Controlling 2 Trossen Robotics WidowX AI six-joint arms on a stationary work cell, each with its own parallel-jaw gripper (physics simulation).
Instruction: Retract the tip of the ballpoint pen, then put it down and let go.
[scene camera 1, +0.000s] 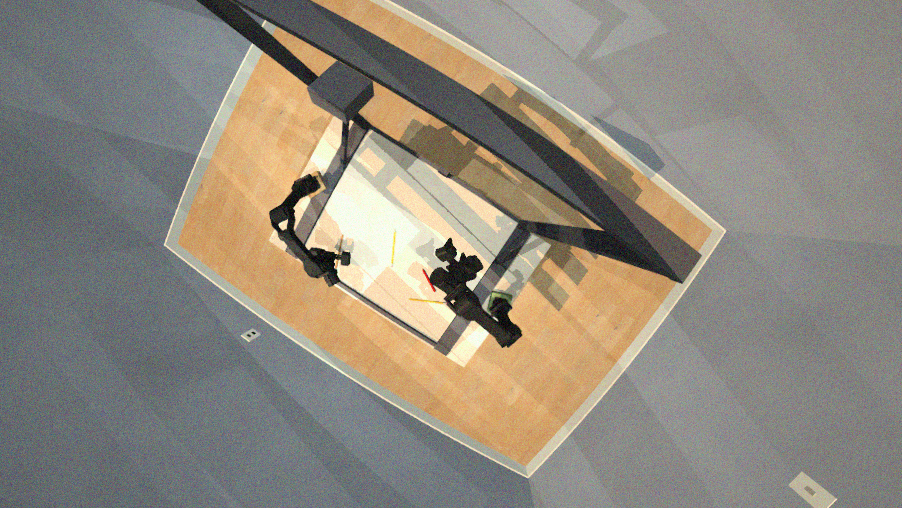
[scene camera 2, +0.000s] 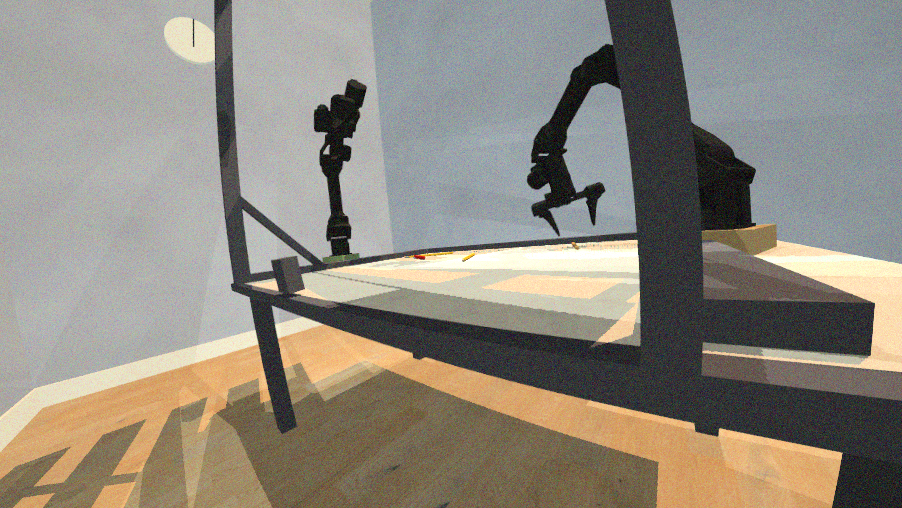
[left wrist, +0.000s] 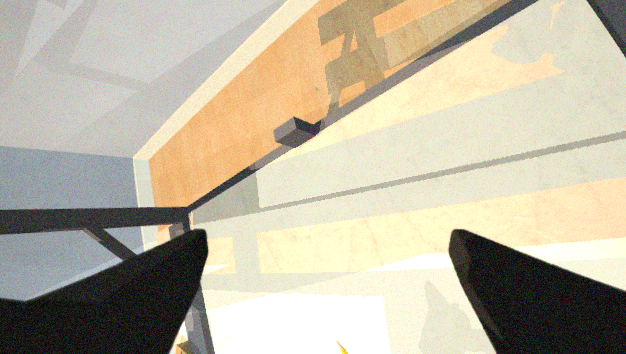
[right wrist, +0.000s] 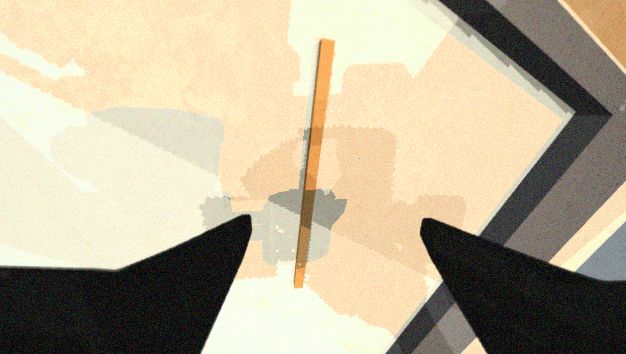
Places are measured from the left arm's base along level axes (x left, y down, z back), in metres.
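Pixels of known places: left gripper, fingertip midpoint: (scene camera 1: 456, 245) (scene camera 2: 333, 144) (left wrist: 329, 241); right gripper, fingertip midpoint: (scene camera 1: 334, 252) (scene camera 2: 576, 230) (right wrist: 335, 224); left arm's base, link origin: (scene camera 1: 499, 304); right arm's base, link origin: (scene camera 1: 312, 184) (scene camera 2: 722, 228).
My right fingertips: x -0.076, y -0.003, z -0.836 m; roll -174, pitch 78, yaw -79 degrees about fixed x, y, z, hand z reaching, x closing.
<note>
For each thing: its top centre in the pictures, then the offset to it from my right fingertips.
- slim red item, top centre: (scene camera 2: 419, 255) (scene camera 1: 428, 280) dy +0.030, dx +0.043, dz +0.479 m
- orange stick, top centre: (right wrist: 310, 192) (scene camera 2: 574, 244) (scene camera 1: 338, 251) dy +0.035, dx +0.001, dz +0.008 m
- thin yellow stick, top centre: (scene camera 2: 468, 254) (scene camera 1: 393, 247) dy +0.033, dx -0.076, dz +0.278 m
- grey block, top centre: (scene camera 2: 284, 257) (left wrist: 284, 130) (scene camera 1: 443, 171) dy -0.016, dx -0.472, dz +0.448 m
A slim red item (scene camera 1: 429, 280) (scene camera 2: 419, 257), which looks like the pen, lies on the table near the left arm; its tip is too small to make out. It does not show in the left wrist view. My left gripper (scene camera 1: 459, 252) (scene camera 2: 338, 107) (left wrist: 329, 241) is open and empty, raised high above the table, to the right of the red item in scene camera 1. My right gripper (scene camera 1: 339, 268) (scene camera 2: 575, 229) (right wrist: 335, 224) is open and empty above an orange stick (right wrist: 320, 115) (scene camera 2: 575, 245) (scene camera 1: 341, 240), which lies on the table, apart from the fingers.
One thin yellow stick (scene camera 1: 393, 248) (scene camera 2: 468, 256) (left wrist: 343, 348) lies near the table's middle. Another yellow stick (scene camera 1: 425, 300) lies beside the red item, its end reaching the left arm. A dark frame post (scene camera 2: 662, 189) rises at the table's edge. A grey block (scene camera 2: 288, 275) stands on the rim.
</note>
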